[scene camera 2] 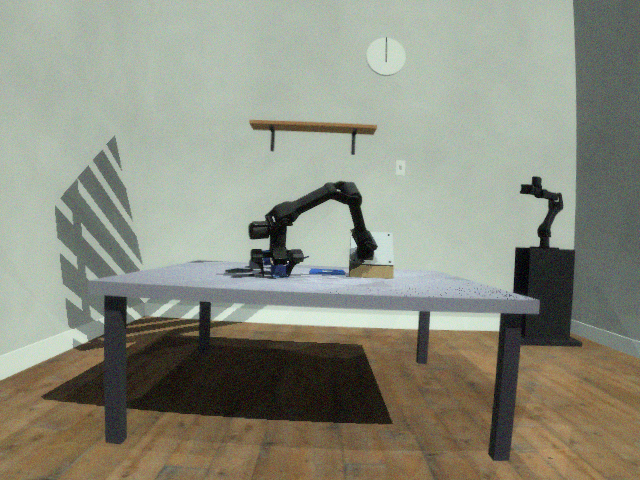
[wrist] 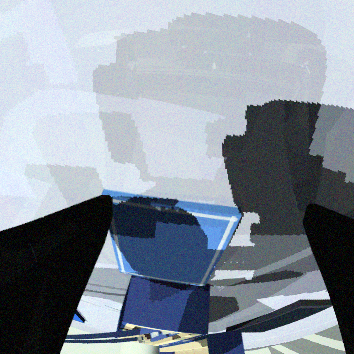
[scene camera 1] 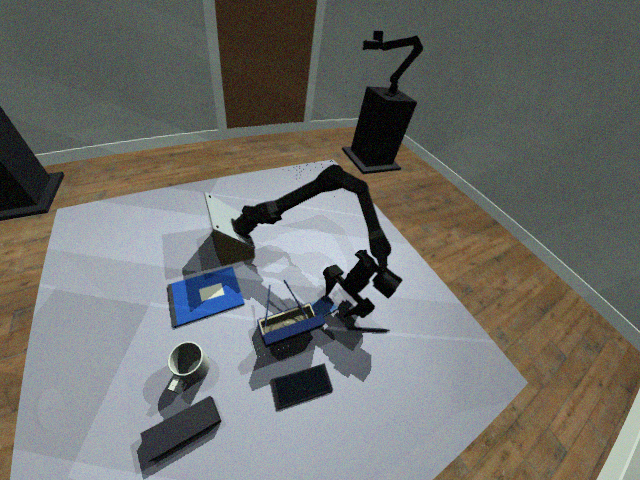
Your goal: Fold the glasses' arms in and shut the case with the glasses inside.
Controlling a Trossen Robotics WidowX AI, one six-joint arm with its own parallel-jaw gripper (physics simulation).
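Where they show: gripper, between the fingertips: (scene camera 2: 275, 276) (wrist: 213, 211) (scene camera 1: 335, 305); arm's base, origin of its link: (scene camera 2: 365, 253) (scene camera 1: 239, 229).
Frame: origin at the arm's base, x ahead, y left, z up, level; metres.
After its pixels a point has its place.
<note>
The blue case (scene camera 1: 294, 331) @(x 0.392, y 0.064, z -0.003 m) (scene camera 2: 280, 271) @(x 0.323, y 0.150, z -0.080 m) (wrist: 165, 305) @(x 0.330, y 0.150, z -0.074 m) is open on the table, its cream lining showing. Its blue lid flap (scene camera 1: 324, 305) @(x 0.314, y 0.200, z -0.092 m) (wrist: 175, 240) @(x 0.317, y 0.208, z -0.092 m) extends outward from the end of the case nearest the gripper. The glasses lie in the case; one arm (scene camera 1: 267, 302) and the other arm (scene camera 1: 295, 298) stick up out of it, unfolded. My gripper (scene camera 1: 336, 304) @(x 0.326, y 0.234, z -0.094 m) (scene camera 2: 278, 268) @(x 0.326, y 0.234, z -0.094 m) (wrist: 213, 211) @(x 0.326, y 0.234, z -0.094 m) is open and empty, low over the flap end. In the wrist view the flap shows between the wide-spread fingers. The glasses' frame is mostly hidden.
A blue book (scene camera 1: 227, 304) @(x 0.219, y -0.088, z -0.088 m) (scene camera 2: 327, 271) @(x 0.159, y -0.100, z -0.088 m) and a white mug (scene camera 1: 199, 364) @(x 0.395, y -0.175, z -0.011 m) stand left of the case in scene view 1. A dark phone (scene camera 1: 302, 387) @(x 0.515, y 0.049, z -0.088 m) lies in front. A dark block (scene camera 1: 180, 431) @(x 0.513, y -0.246, z -0.061 m) lies front left. A thin black pen (scene camera 1: 374, 329) @(x 0.443, y 0.316, z -0.088 m) is beside the gripper.
</note>
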